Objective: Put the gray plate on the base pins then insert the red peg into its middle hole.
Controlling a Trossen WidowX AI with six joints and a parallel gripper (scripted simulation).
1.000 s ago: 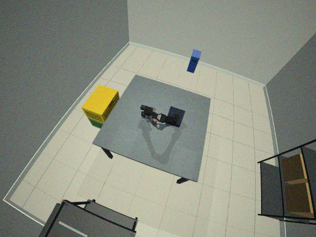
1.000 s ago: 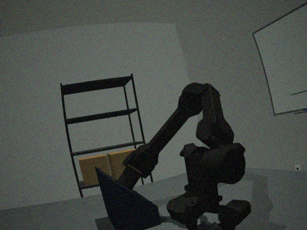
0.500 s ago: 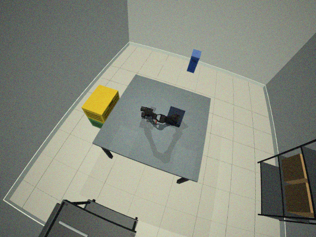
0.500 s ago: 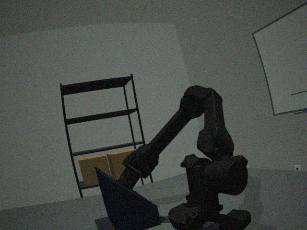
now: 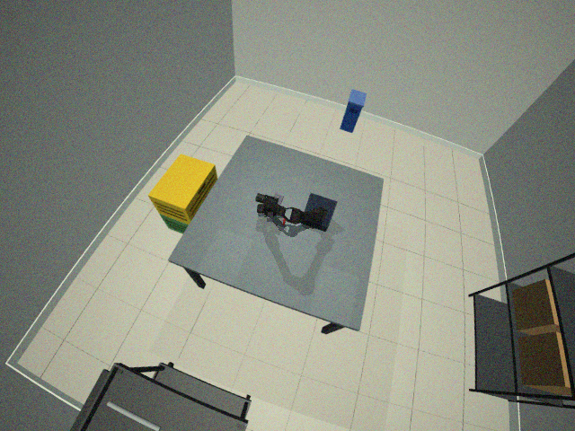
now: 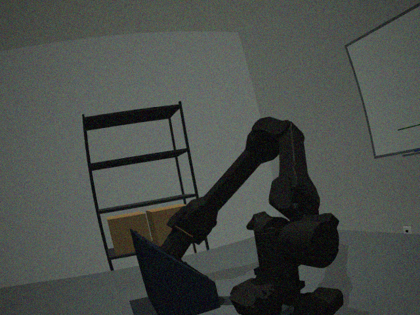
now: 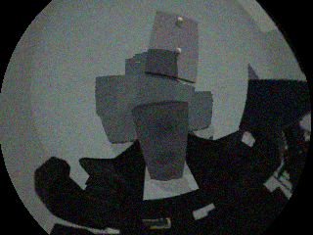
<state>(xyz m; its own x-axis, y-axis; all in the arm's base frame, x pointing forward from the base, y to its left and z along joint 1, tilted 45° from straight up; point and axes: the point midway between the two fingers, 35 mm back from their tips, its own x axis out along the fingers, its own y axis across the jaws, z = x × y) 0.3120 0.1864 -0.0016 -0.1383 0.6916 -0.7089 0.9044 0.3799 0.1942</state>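
My gripper tip is 14 cm to the left of the gray base and 2 cm short of it. Round my gripper tip: gray plate 3 cm above; red peg 12 cm behind, 3 cm above, 1 cm to the left.
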